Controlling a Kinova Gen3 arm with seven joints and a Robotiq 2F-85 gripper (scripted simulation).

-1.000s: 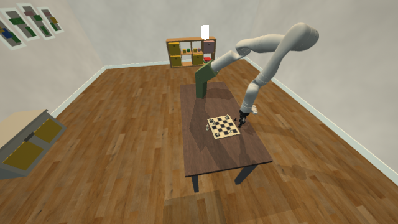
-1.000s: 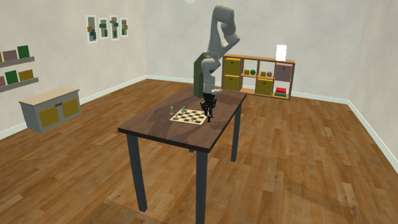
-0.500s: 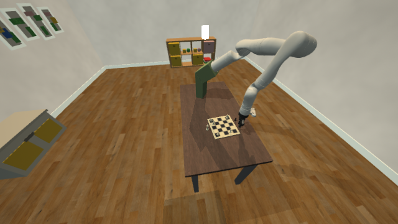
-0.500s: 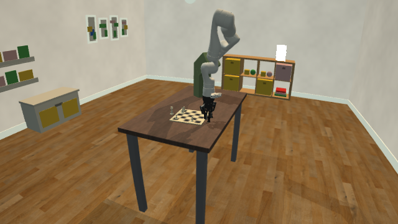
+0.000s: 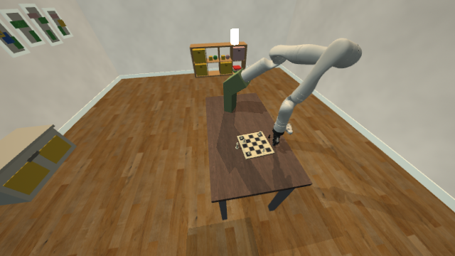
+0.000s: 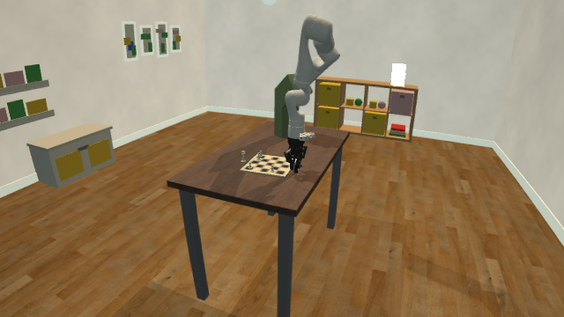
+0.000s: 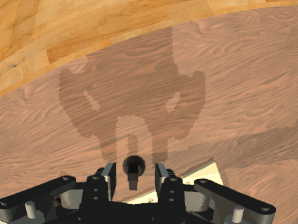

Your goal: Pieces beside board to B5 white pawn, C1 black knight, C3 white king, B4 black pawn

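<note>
Now: the black knight 2 cm below my hand. The rest, counted from my hand: black pawn: 8 cm behind, 2 cm below, 1 cm to the right; chessboard: 14 cm to the right, 3 cm below, 2 cm behind; white king: 28 cm to the right, 1 cm ahead.
</note>
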